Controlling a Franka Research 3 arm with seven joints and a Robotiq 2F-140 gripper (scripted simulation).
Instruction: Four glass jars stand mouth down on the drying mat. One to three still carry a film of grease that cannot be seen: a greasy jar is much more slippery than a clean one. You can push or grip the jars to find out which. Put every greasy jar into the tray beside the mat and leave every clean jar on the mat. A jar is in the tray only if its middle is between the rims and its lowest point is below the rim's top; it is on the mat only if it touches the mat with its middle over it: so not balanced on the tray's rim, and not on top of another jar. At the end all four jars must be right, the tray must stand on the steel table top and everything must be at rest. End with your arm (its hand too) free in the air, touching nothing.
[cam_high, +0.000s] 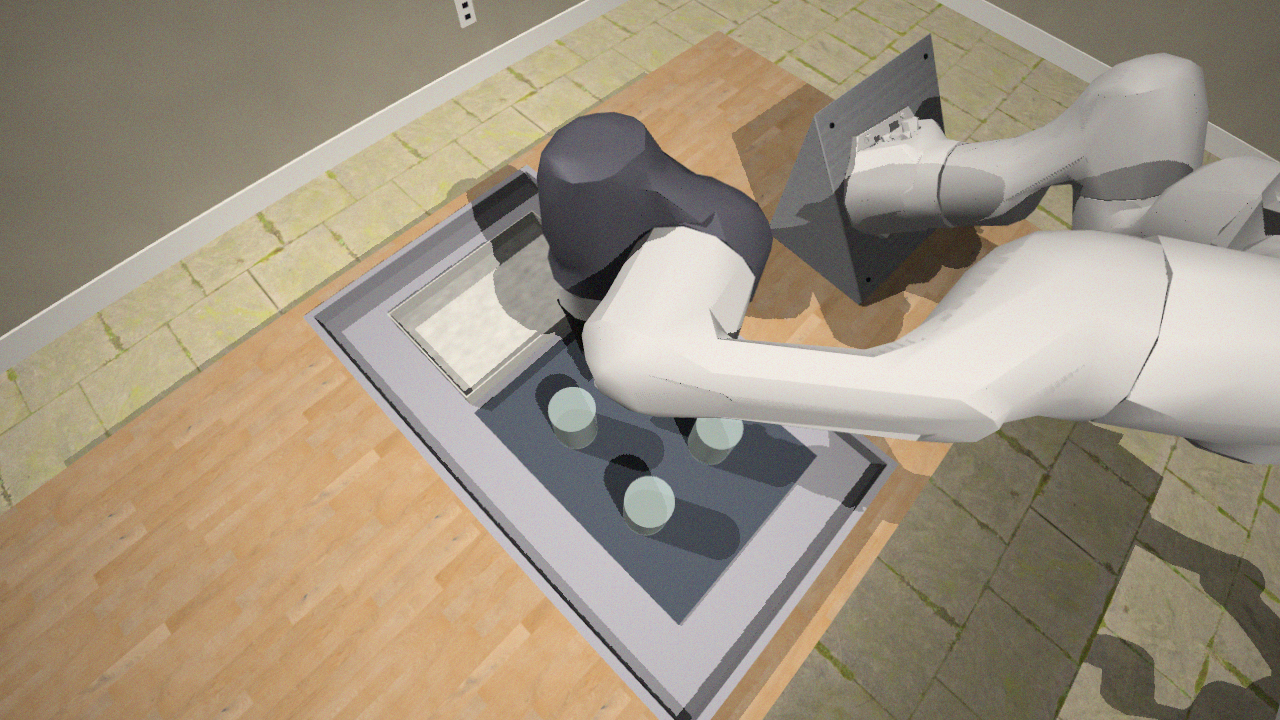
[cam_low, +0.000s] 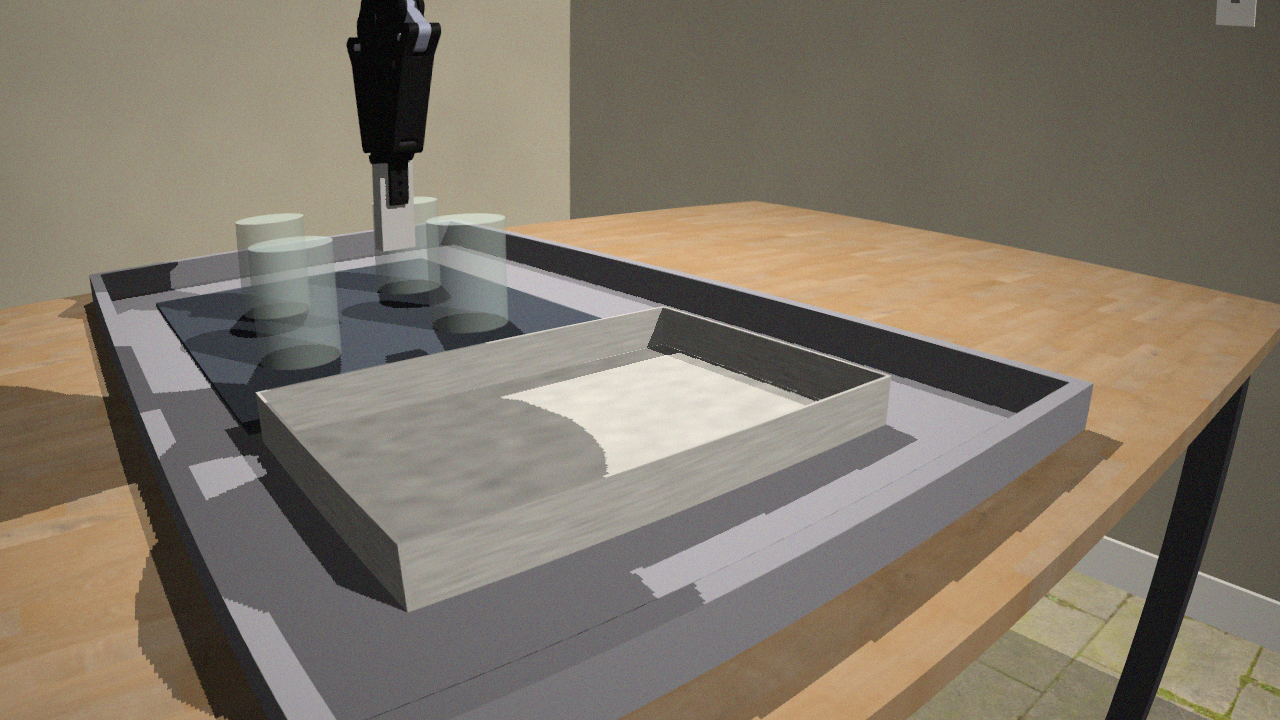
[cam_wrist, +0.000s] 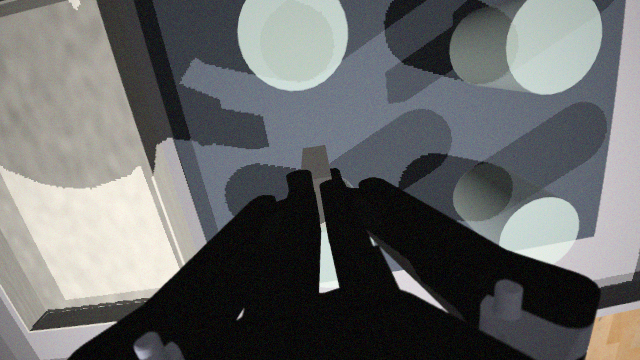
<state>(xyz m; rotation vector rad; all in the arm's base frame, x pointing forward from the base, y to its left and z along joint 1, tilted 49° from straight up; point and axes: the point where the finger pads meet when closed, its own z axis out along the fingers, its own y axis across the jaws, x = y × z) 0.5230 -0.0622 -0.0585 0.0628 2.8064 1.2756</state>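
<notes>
The steel table top lies 11 cm below my hand, 3 cm to the right of it and 1 cm ahead of it. From my hand the other things lie so: dark drying mat (10 cm below, 8 cm to the left); tray (24 cm to the right, 10 cm below, 1 cm behind).
</notes>
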